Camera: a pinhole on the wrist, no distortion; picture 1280 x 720 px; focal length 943.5 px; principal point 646.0 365.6 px. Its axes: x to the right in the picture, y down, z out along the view. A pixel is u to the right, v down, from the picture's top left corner.
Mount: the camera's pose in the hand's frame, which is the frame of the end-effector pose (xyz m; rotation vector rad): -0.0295 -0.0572 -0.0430 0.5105 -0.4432 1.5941
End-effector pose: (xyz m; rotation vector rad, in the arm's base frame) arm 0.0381 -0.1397 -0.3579 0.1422 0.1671 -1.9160
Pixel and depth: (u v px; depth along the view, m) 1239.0 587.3 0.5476
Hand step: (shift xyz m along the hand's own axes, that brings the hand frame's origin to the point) -0.1440 -0.0944 0.6054
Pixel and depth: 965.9 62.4 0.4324
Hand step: 0.1272 -0.1692 0.3937
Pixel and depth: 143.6 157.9 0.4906
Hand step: 0.1241 -0.5395 0.2107
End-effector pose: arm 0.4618 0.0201 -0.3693 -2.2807 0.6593 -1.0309
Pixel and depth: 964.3 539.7 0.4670
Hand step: -0.0956 -0.1986 0.4324
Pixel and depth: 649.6 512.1 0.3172
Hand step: -0.0589 -0.2394 0.2197
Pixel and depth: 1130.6 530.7 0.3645
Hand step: -0.0815 -0.1145 0.3644
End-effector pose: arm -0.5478 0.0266 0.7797 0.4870 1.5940 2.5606
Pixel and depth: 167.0 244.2 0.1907
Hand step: 0.0125 -0.2423 0.0586
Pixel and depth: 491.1 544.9 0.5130
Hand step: -0.0897 -0.4241 0.3332
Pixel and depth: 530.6 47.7 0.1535
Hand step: 0.0327 -0.1549 0.0718
